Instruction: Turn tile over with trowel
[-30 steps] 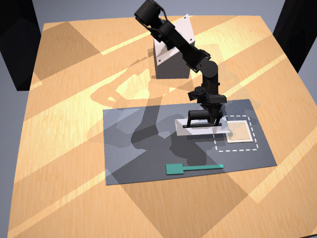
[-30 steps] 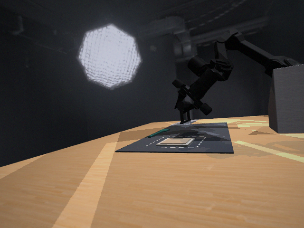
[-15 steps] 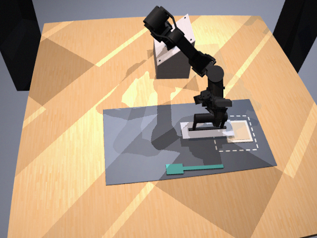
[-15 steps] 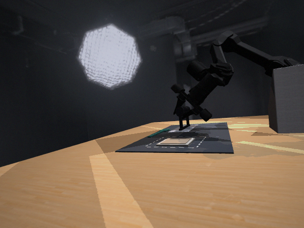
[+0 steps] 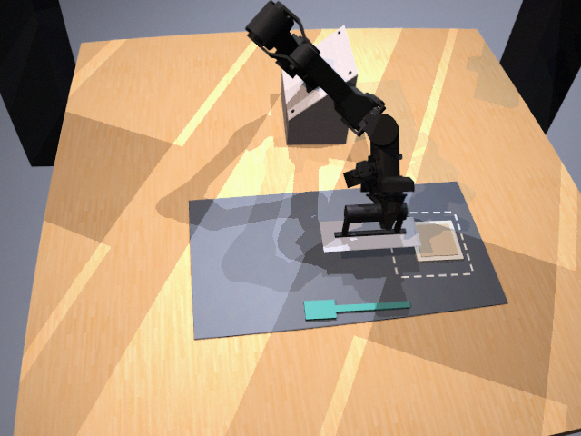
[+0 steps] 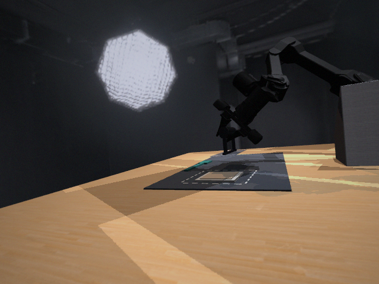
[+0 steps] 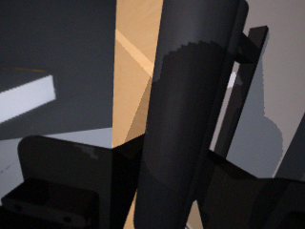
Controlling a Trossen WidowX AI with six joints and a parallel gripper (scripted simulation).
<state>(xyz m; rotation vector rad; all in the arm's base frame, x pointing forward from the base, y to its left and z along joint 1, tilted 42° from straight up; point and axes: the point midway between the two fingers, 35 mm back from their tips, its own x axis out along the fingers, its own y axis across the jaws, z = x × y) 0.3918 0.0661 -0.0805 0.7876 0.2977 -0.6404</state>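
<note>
Right now my gripper tip is 120 mm above the dark mat, 70 mm to the left of it and 20 mm past it. Round my gripper tip: tile: 140 mm to the left, 90 mm below, 40 mm behind; teal trowel: 120 mm ahead, 90 mm below, 80 mm to the right.
</note>
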